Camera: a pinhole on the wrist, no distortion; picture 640 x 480 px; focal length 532.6 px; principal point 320.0 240.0 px. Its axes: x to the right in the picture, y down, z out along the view. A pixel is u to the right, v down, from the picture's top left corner.
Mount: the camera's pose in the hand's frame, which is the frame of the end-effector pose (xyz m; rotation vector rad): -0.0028 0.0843 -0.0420 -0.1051 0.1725 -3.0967
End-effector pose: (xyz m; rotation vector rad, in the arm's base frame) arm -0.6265 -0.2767 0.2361 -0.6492 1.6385 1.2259
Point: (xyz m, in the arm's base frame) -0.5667 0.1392 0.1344
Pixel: 215.6 219.6
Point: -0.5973 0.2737 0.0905
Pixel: 177.6 163.3
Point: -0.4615 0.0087 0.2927
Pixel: 476.3 316.2
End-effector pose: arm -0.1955 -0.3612 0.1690 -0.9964 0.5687 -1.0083
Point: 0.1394 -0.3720 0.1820
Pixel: 70.4 113.3
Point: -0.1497 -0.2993 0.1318
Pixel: 566.4 301.1
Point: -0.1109 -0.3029 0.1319
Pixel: 414.6 200.7
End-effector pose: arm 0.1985 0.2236 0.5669 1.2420 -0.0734 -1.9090
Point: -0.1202 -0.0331 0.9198
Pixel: 385.1 129.5
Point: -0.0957 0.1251 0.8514
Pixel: 467.3 257.0
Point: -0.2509 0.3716 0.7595
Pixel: outside the picture
